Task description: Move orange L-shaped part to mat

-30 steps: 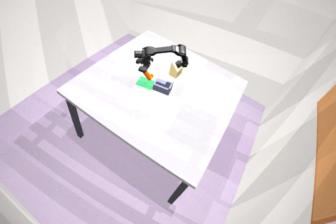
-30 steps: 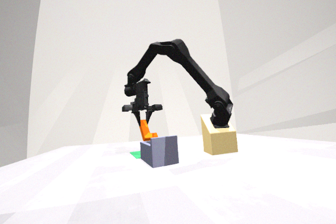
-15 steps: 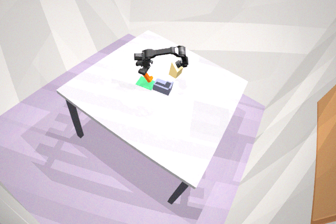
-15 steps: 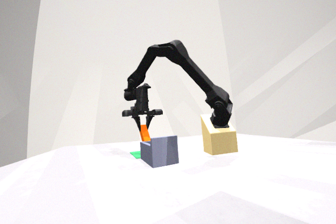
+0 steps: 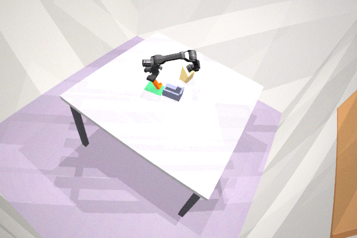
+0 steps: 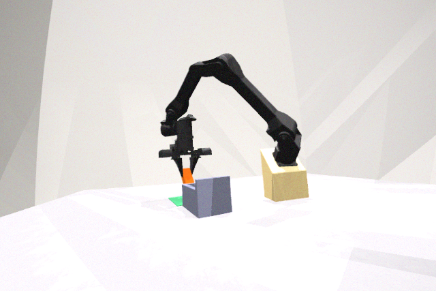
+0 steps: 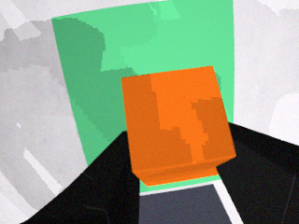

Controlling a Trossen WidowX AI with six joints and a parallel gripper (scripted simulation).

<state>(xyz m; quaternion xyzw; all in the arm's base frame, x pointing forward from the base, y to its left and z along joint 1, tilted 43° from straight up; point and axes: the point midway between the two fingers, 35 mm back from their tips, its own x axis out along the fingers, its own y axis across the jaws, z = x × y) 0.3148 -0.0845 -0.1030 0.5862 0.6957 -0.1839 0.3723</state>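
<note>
Right now the orange L-shaped part is 20 mm behind my gripper tip, 20 mm to the left of it and 30 mm below it. Round my gripper tip: green mat (10 mm behind, 20 mm to the left, 90 mm below).
</note>
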